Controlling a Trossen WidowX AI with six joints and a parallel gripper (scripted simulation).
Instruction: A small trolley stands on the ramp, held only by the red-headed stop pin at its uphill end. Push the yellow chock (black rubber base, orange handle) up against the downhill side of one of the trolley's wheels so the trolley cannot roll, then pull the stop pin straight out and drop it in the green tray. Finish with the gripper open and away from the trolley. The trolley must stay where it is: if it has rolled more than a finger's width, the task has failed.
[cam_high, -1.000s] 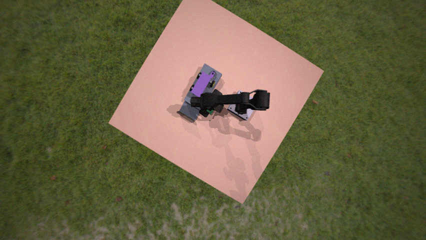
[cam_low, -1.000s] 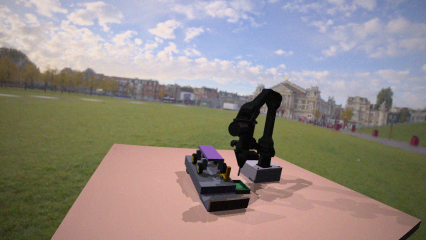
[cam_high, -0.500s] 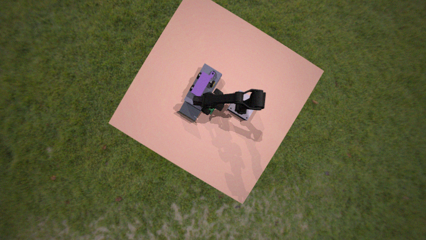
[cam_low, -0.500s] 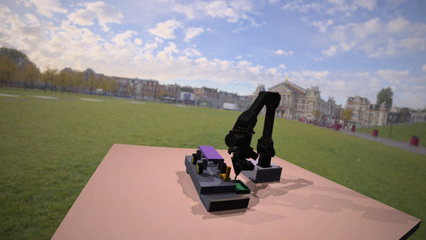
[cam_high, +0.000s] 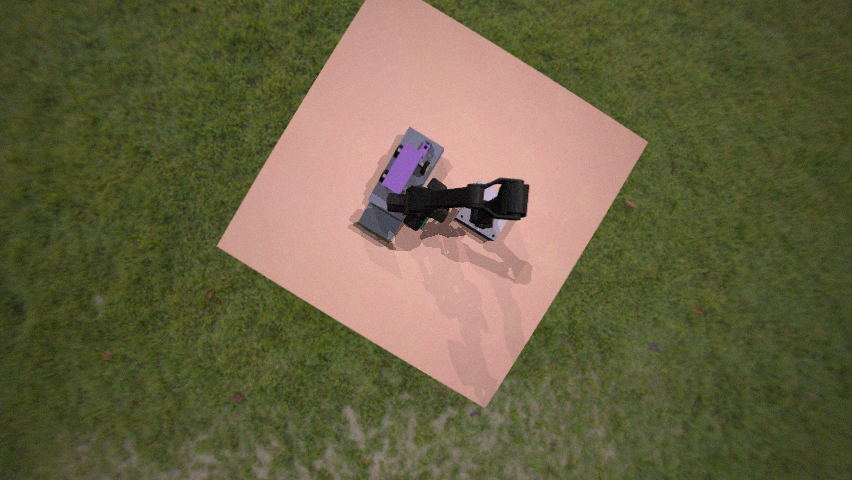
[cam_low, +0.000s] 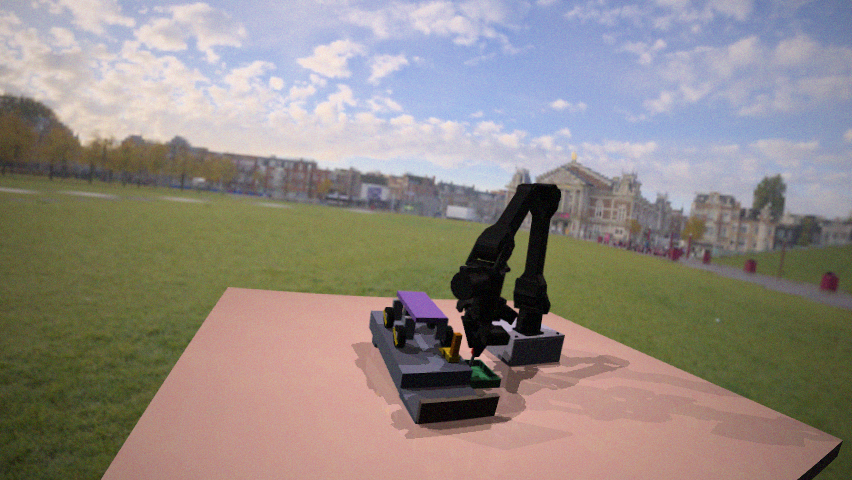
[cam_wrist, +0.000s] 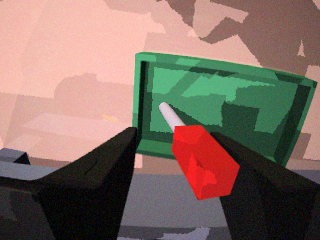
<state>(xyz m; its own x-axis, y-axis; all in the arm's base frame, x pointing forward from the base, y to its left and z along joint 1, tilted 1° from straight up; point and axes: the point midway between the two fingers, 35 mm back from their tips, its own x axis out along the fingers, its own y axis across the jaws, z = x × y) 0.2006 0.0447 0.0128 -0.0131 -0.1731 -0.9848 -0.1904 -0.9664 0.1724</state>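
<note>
Now: gripper tip 6 cm above the green tray, 3 cm to the right of it and 1 cm short of it. Round my gripper tip: red-headed stop pin right at my gripper tip; grey ramp 12 cm ahead, 7 cm to the right; purple-topped trolley 12 cm ahead, 7 cm to the right, 6 cm above.
</note>
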